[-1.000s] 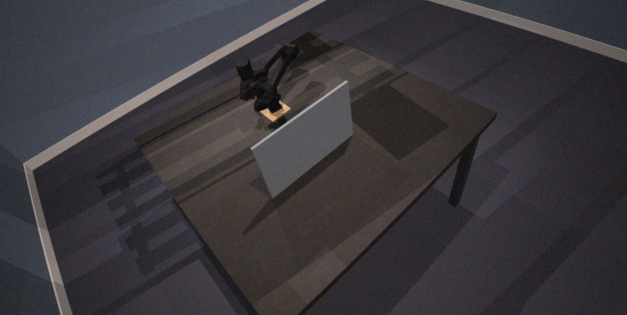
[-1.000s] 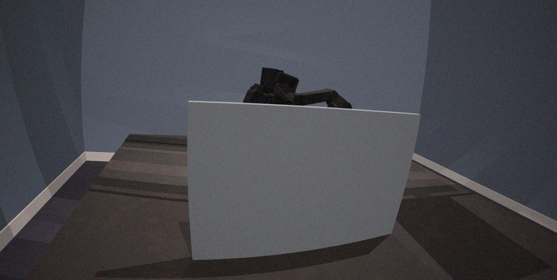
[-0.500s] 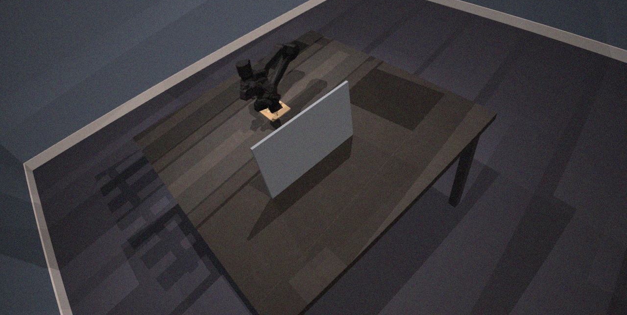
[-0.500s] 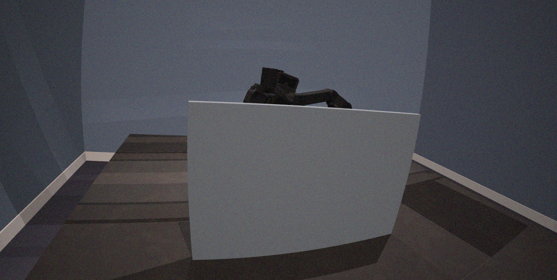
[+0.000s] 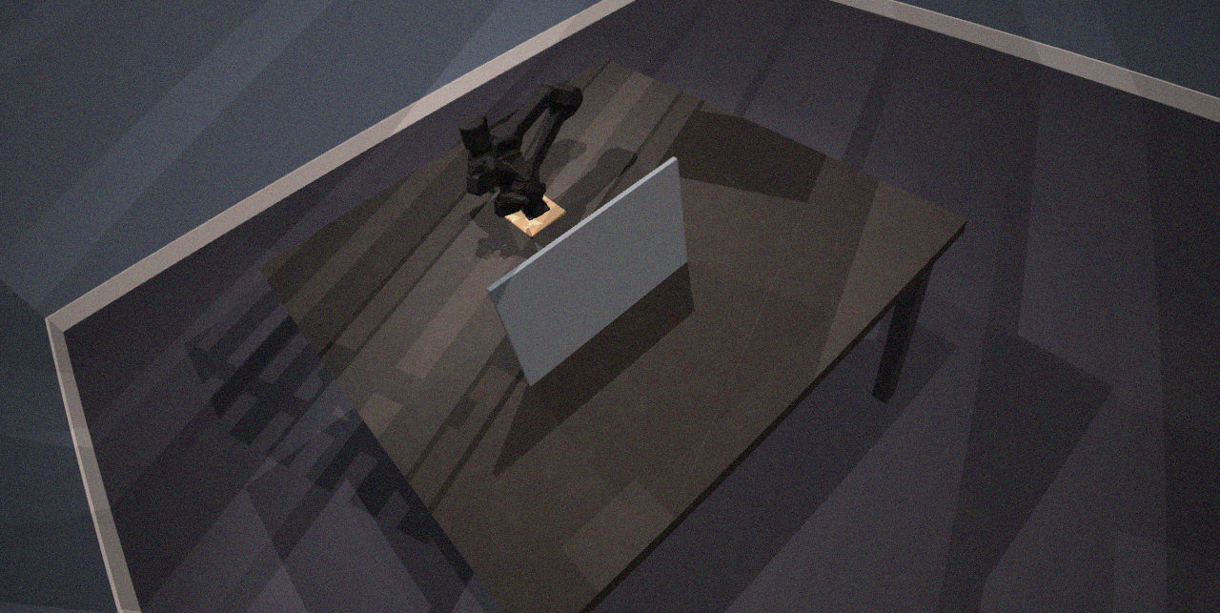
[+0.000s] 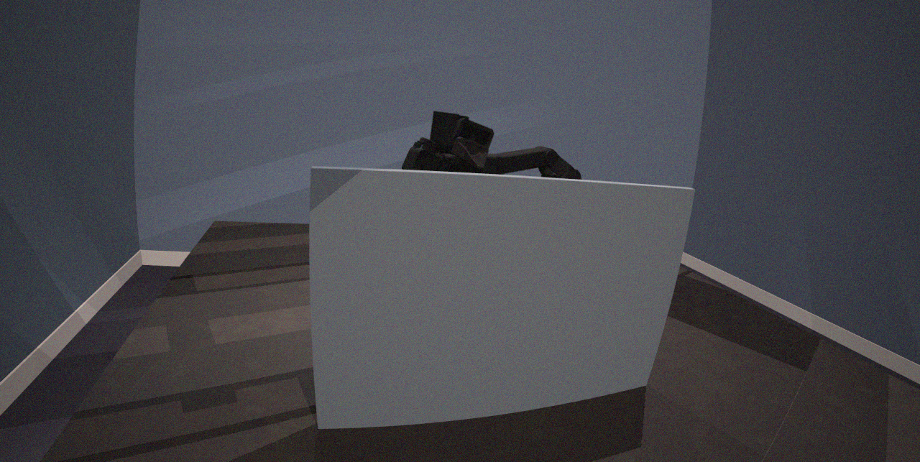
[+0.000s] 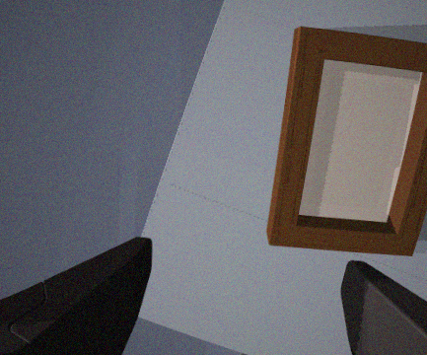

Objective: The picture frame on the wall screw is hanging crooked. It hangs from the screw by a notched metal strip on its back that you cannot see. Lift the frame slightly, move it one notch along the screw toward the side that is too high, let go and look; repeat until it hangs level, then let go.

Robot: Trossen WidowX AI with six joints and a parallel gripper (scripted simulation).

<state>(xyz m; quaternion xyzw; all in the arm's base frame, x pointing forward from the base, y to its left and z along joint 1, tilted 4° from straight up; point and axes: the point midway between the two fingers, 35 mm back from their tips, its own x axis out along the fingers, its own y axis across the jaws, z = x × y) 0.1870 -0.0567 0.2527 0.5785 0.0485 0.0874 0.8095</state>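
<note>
Now: the wooden picture frame 200 mm ahead of my gripper tip, 20 mm to the left of it and 90 mm below it. The rest, counted from my gripper tip: grey wall panel 210 mm ahead, 40 mm to the left, 100 mm below.
</note>
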